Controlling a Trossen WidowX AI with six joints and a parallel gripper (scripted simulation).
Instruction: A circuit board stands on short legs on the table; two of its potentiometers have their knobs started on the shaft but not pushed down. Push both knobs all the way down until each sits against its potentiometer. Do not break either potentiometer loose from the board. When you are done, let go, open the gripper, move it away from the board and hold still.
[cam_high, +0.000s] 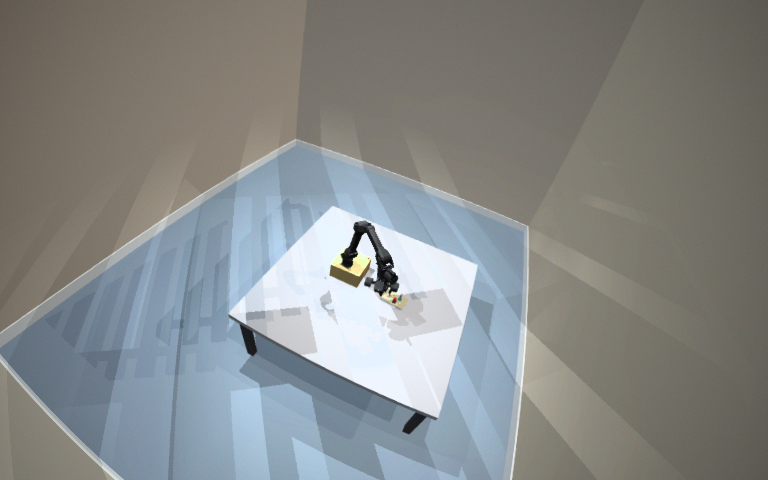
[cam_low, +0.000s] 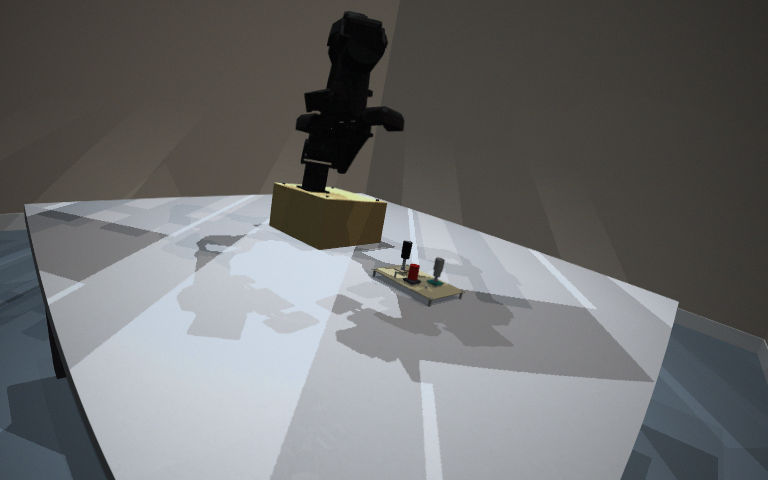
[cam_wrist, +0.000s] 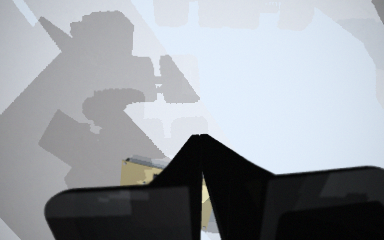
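My gripper tip is 2 cm past the black knob, 18 cm to the right of it and 14 cm above it. The rest, counted from my gripper tip: grey knob: 5 cm ahead, 21 cm to the left, 15 cm below.
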